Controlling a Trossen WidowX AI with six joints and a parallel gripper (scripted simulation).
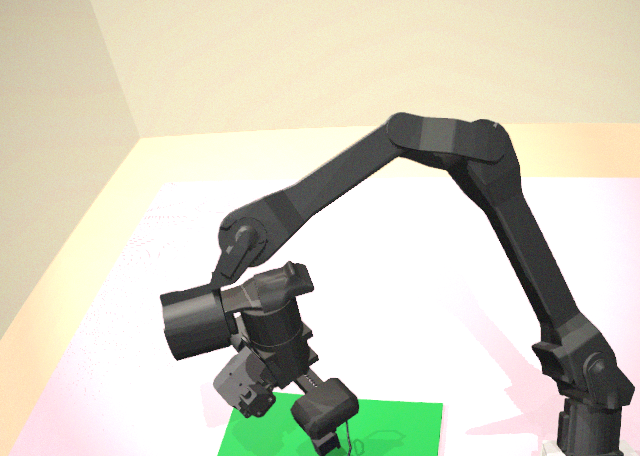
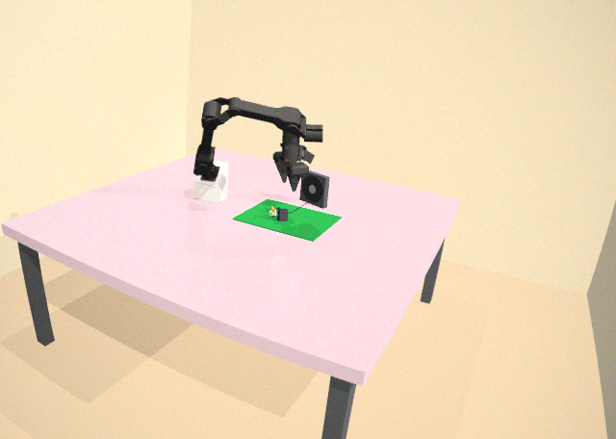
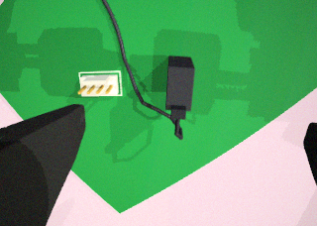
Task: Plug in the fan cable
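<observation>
Right now my gripper tip is 10 mm past the dark fan plug, 10 mm to the left of it and 100 mm above it. Also, from my gripper tip: black fan: 10 mm ahead, 210 mm to the left, 70 mm below; then pale fan header: 70 mm behind, 30 mm to the left, 130 mm below; then green board: 10 mm behind, 30 mm to the left, 140 mm below.
</observation>
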